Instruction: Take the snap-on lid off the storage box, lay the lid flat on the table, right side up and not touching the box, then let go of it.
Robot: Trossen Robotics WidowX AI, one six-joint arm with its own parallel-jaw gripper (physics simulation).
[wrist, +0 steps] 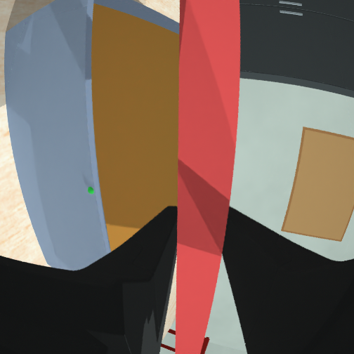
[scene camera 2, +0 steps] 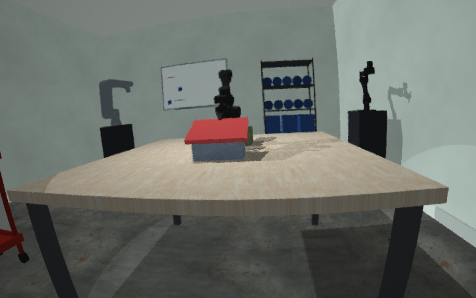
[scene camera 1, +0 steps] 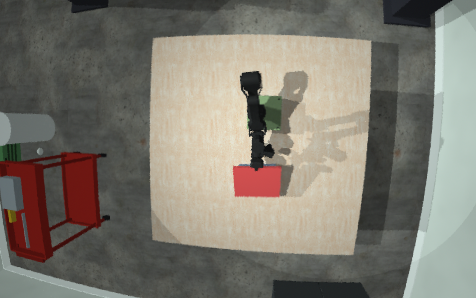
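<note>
The red lid [scene camera 1: 257,182] [scene camera 2: 218,131] [wrist: 207,125] is tilted over the blue-grey storage box [scene camera 2: 218,151] [wrist: 50,135], its edge toward the arm raised. In the wrist view the box stands open beneath it, with an orange-brown area showing inside. Whether the lid's far edge still touches the box is hidden. My gripper [scene camera 1: 256,167] [wrist: 198,215] is shut on the lid's near edge, one black finger on each side of it. The box stands on the wooden table [scene camera 1: 200,215] [scene camera 2: 300,180].
A green block [scene camera 1: 273,112] [scene camera 2: 250,135] lies on the table beside the arm, partly hidden. A red cart [scene camera 1: 44,220] stands on the floor to the left of the table in scene camera 1. A shelf rack [scene camera 2: 287,63] stands far behind the table.
</note>
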